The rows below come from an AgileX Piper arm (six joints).
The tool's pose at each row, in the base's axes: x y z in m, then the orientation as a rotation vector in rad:
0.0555, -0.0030, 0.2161, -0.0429, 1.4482, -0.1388
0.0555, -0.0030, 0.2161, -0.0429, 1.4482, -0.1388
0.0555, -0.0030, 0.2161, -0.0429, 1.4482, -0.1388
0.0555, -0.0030, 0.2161, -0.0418, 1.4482, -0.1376
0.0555, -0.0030, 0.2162, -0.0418, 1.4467, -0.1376
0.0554, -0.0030, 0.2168, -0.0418, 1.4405, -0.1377
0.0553, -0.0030, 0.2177, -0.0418, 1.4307, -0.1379
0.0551, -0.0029, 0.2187, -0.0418, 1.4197, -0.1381
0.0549, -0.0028, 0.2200, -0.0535, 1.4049, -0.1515
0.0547, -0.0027, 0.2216, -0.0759, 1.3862, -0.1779
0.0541, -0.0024, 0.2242, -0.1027, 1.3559, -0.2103
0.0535, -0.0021, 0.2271, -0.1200, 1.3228, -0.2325
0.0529, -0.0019, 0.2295, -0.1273, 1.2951, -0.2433
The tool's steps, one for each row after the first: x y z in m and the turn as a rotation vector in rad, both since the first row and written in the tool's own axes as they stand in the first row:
0.0000, 0.0000, 0.0000, 0.0000, 0.0000, 0.0000
0.0000, 0.0000, 0.0000, 0.0000, 0.0000, 0.0000
0.0000, 0.0000, 0.0000, 0.0000, 0.0000, 0.0015
-0.0001, 0.0000, 0.0000, 0.0001, -0.0015, 0.0015
-0.0007, -0.0001, 0.0000, 0.0006, -0.0077, 0.0015
-0.0016, -0.0002, 0.0000, 0.0014, -0.0174, 0.0015
-0.0026, -0.0002, -0.0001, 0.0023, -0.0284, 0.0015
-0.0039, -0.0003, -0.0001, 0.0034, -0.0430, -0.0147
-0.0056, -0.0004, -0.0001, 0.0053, -0.0612, -0.0464
-0.0082, -0.0004, -0.0004, 0.0086, -0.0904, -0.0852
-0.0112, -0.0005, -0.0007, 0.0125, -0.1225, -0.1113
-0.0136, -0.0006, -0.0010, 0.0159, -0.1495, -0.1235

